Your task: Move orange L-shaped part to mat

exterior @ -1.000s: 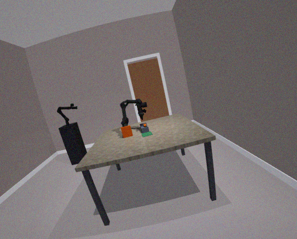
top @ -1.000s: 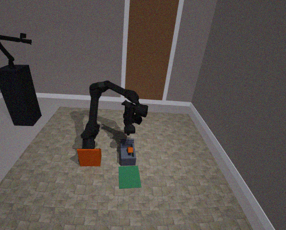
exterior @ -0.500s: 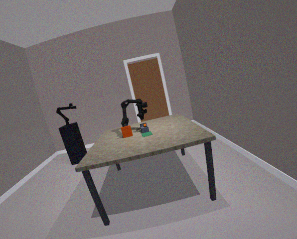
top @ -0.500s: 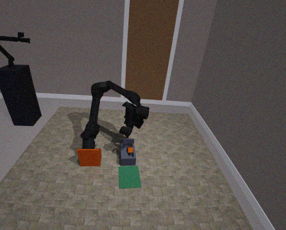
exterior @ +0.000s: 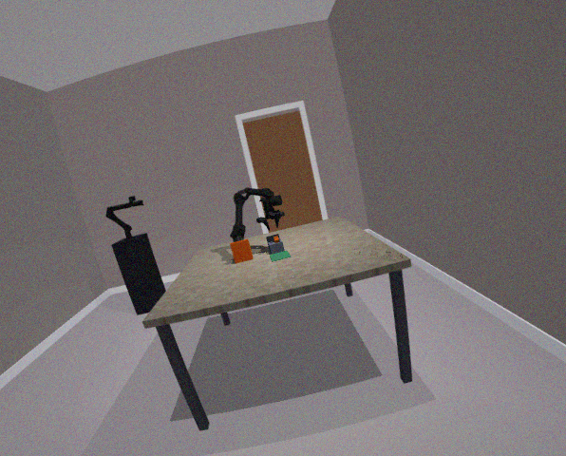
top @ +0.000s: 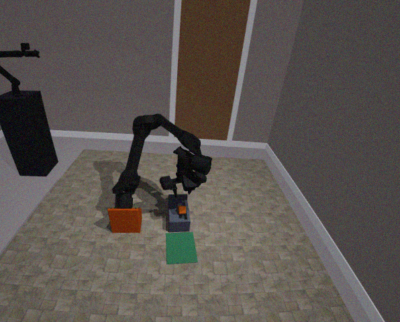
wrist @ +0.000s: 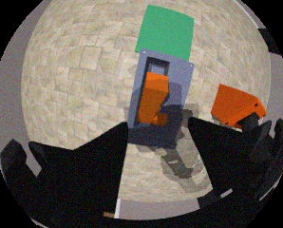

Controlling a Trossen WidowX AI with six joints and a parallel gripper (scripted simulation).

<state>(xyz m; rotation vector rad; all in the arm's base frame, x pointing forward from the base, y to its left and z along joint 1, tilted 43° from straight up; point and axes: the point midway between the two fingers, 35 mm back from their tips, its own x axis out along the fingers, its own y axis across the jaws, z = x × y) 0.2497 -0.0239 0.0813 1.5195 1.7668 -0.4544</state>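
Now: the orange L-shaped part 100 mm below my gripper tip, 20 mm to the left of it and 20 mm behind it. The rest, counted from my gripper tip: green mat 160 mm to the right, 160 mm below, 10 mm behind.
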